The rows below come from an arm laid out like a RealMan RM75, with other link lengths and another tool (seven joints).
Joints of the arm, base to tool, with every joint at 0 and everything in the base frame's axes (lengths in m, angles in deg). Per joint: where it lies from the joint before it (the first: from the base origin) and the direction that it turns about. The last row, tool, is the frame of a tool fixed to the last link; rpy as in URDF.
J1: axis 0 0 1 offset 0.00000 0.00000 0.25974
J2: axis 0 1 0 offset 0.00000 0.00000 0.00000
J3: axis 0 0 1 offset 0.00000 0.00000 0.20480
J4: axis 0 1 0 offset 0.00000 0.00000 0.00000
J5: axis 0 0 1 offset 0.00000 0.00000 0.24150
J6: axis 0 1 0 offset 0.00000 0.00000 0.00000
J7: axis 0 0 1 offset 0.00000 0.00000 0.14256
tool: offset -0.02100 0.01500 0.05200 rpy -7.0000 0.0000 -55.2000
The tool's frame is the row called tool.
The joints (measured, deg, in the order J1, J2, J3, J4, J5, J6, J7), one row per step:
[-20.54 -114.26 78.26 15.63 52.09 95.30 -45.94]
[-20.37 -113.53 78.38 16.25 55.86 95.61 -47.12]
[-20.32 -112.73 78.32 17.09 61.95 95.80 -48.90]
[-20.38 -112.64 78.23 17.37 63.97 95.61 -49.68]
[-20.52 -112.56 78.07 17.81 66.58 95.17 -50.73]
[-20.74 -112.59 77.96 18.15 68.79 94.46 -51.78]
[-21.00 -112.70 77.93 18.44 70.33 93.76 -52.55]
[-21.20 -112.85 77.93 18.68 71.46 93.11 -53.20]
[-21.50 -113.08 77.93 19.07 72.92 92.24 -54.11]
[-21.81 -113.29 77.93 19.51 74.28 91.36 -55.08]
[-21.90 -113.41 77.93 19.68 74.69 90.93 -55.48]
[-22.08 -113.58 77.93 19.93 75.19 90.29 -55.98]
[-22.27 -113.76 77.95 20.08 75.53 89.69 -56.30]
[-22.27 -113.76 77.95 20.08 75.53 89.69 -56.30]
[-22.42 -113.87 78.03 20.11 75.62 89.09 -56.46]
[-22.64 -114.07 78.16 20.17 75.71 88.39 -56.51]
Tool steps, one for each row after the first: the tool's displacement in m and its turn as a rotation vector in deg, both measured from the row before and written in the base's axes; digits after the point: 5 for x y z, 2 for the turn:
[-0.00398 -0.00826 -0.00361 -3.29 2.14 -1.33]
[-0.00657 -0.01259 -0.00673 -5.16 3.44 -1.74]
[-0.00193 -0.00359 -0.00297 -1.76 1.11 -0.29]
[-0.00255 -0.00374 -0.00380 -2.16 1.56 -0.30]
[-0.00231 -0.00242 -0.00404 -1.86 1.47 0.01]
[-0.00116 -0.00097 -0.00345 -1.26 1.12 -0.01]
[-0.00075 -0.00053 -0.00300 -0.94 0.86 0.09]
[-0.00053 -0.00029 -0.00389 -1.19 1.11 0.08]
[-0.00039 0.00024 -0.00345 -1.08 1.08 0.10]
[-0.00011 0.00038 -0.00145 -0.31 0.37 0.17]
[0.00014 0.00110 -0.00194 -0.32 0.52 0.18]
[0.00028 0.00115 -0.00192 -0.18 0.43 0.13]
[0.00000 0.00000 0.00000 0.00 0.00 0.00]
[-0.00021 0.00128 -0.00149 0.01 0.38 0.21]
[0.00037 0.00156 -0.00217 0.06 0.42 0.05]

